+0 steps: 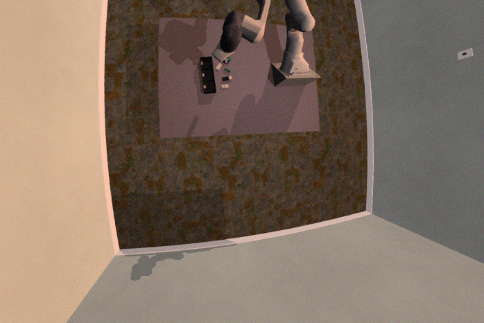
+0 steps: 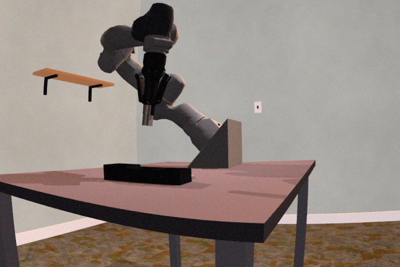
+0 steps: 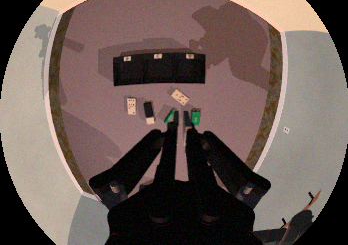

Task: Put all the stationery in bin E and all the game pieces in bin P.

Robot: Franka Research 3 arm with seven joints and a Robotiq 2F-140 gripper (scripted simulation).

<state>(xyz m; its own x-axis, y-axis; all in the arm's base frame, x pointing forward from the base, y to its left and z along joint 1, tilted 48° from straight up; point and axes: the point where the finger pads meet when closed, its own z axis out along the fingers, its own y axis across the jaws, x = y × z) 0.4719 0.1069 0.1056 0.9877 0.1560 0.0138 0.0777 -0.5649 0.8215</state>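
Now: the black bin row 9 cm ahead of my hand, 5 cm to the left of it and 18 cm below it. From my hand the other things lie so: green cylinder: 5 cm behind, 19 cm below; flat green block: 4 cm behind, 8 cm to the right, 19 cm below; white spotted piece: 1 cm ahead, 3 cm to the right, 19 cm below.
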